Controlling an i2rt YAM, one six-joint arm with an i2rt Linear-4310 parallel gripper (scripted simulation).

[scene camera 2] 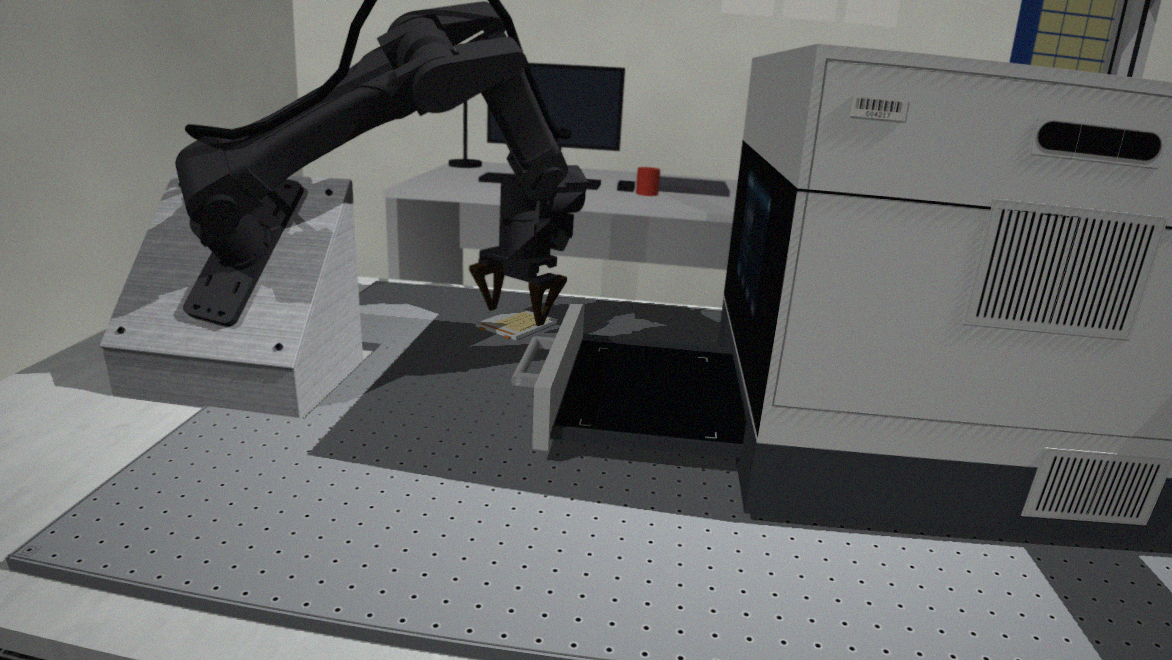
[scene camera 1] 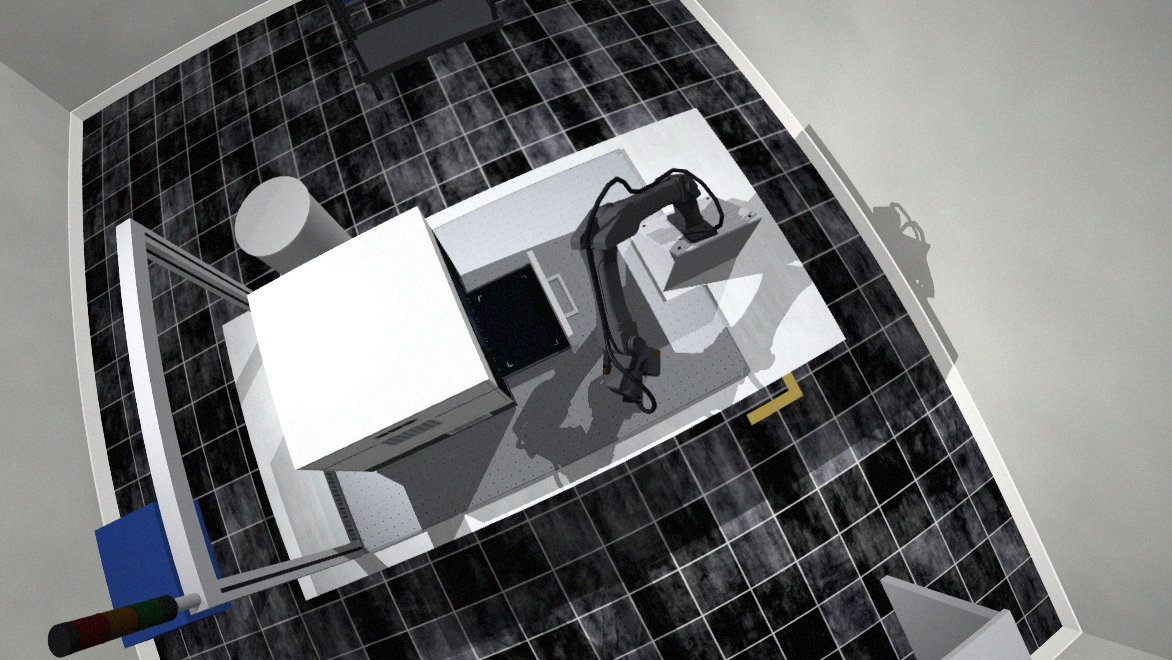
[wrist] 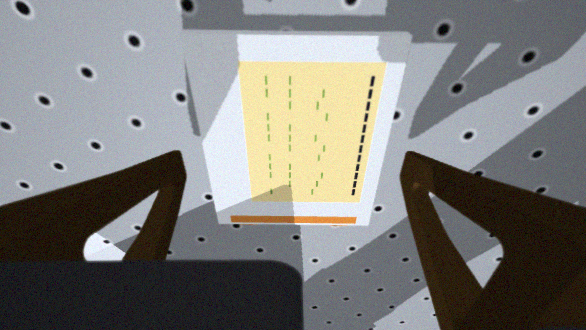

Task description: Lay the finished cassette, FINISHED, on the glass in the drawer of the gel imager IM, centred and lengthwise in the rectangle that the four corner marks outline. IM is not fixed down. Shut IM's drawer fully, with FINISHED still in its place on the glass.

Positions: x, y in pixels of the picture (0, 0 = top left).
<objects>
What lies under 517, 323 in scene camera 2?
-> A finished cassette.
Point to a finished cassette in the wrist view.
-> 294, 124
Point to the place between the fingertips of my gripper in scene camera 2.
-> At 515, 317
</objects>
